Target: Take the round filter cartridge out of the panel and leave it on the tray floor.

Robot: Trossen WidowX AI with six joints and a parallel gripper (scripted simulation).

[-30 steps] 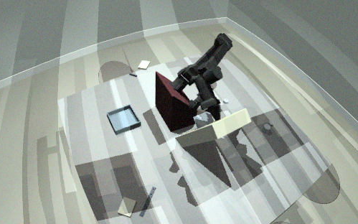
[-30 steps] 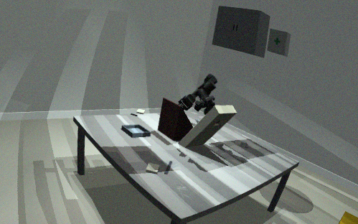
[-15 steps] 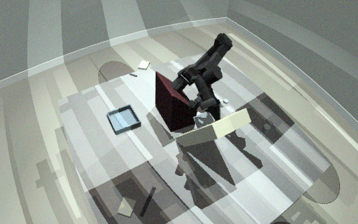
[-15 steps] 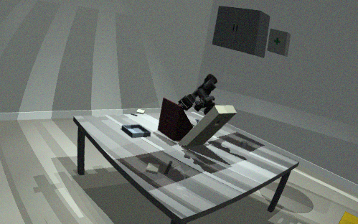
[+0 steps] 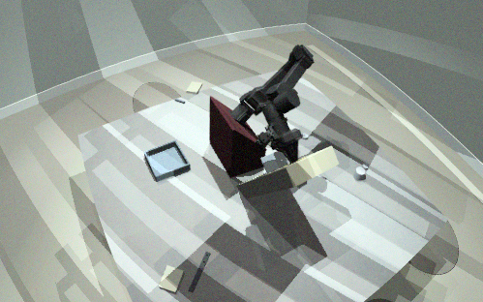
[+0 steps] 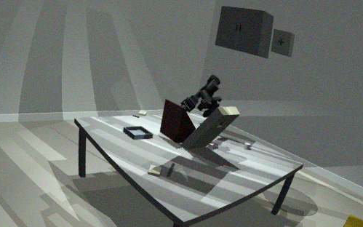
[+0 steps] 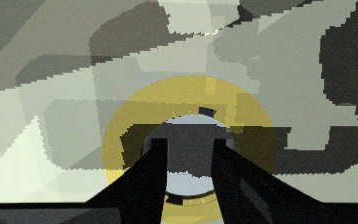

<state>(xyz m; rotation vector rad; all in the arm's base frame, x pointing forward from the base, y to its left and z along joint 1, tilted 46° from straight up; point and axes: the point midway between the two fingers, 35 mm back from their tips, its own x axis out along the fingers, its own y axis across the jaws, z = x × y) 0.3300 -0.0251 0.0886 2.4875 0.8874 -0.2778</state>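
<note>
Now: gripper tip 1 cm short of the round filter cartridge and 1 cm above it. From my gripper tip the other things lie so: shallow blue-grey tray: 37 cm behind, 34 cm to the right, 24 cm below.
</note>
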